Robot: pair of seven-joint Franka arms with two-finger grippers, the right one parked.
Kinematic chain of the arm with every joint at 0, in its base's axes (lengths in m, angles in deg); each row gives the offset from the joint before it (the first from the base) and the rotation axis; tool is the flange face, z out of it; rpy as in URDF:
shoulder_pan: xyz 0 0 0.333 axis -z
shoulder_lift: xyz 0 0 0 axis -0.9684 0.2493 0
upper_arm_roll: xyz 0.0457 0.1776 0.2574 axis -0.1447 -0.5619 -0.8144
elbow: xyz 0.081 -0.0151 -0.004 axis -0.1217 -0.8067 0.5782
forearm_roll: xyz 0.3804 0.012 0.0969 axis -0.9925 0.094 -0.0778
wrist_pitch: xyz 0 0 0 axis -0.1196 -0.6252 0.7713
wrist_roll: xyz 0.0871 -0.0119 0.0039 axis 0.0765 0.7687 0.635
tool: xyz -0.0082 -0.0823 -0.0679 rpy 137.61 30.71 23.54
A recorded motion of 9 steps. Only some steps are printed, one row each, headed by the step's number.
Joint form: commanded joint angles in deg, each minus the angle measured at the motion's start. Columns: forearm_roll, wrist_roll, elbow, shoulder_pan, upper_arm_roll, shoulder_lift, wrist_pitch.
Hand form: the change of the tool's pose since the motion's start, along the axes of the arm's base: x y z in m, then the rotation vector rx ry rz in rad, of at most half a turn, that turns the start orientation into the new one. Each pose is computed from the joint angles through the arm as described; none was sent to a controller.
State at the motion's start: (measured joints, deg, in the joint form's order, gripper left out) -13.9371 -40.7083 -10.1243 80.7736 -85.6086 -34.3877 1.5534
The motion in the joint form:
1: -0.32 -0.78 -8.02 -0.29 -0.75 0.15 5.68
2: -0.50 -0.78 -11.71 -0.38 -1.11 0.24 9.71
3: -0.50 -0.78 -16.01 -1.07 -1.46 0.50 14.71
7: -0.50 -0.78 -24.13 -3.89 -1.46 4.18 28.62
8: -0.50 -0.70 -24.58 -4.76 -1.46 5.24 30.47
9: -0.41 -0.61 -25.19 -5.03 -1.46 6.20 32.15
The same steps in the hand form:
1: 0.0023 0.0107 -0.0593 0.0081 0.0427 0.0059
2: 0.0034 0.0154 -0.0850 0.0111 0.0382 0.0142
3: 0.0039 0.0256 -0.1160 0.0109 0.0306 0.0336
7: 0.0108 0.0534 -0.1984 0.0124 -0.0061 0.0859
8: 0.0136 0.0621 -0.2098 0.0132 -0.0119 0.1028
9: 0.0150 0.0647 -0.2217 0.0128 -0.0138 0.1102

